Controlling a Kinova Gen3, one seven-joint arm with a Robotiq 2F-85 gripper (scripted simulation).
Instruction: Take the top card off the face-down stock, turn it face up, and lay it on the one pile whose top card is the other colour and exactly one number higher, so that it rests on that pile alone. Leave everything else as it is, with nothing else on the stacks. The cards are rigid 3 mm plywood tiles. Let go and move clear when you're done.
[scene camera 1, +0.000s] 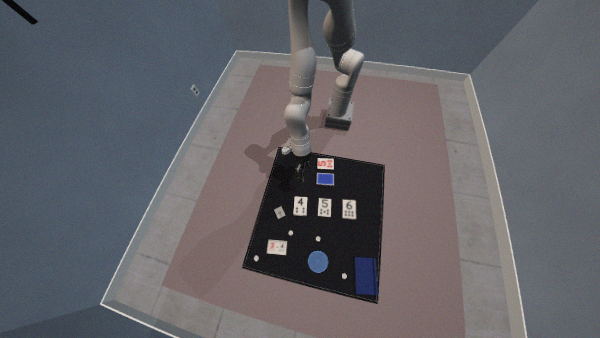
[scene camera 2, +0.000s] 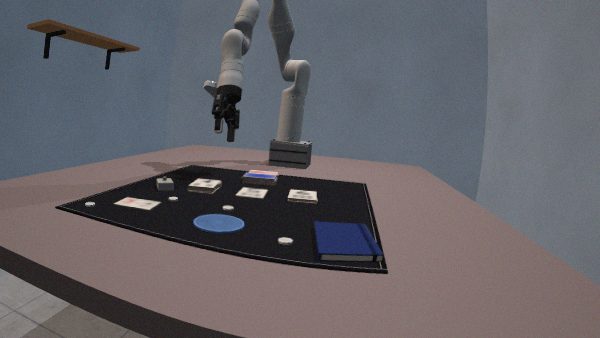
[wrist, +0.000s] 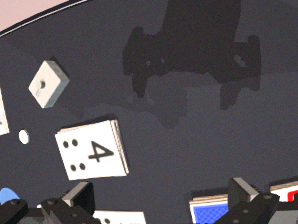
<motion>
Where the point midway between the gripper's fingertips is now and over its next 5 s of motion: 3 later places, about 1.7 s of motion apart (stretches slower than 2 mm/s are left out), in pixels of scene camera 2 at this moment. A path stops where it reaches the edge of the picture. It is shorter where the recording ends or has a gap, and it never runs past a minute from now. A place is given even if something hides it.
The gripper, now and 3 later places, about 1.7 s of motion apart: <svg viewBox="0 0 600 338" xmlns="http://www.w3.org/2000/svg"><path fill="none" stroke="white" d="M224 137L260 148L262 168L260 172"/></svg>
</motion>
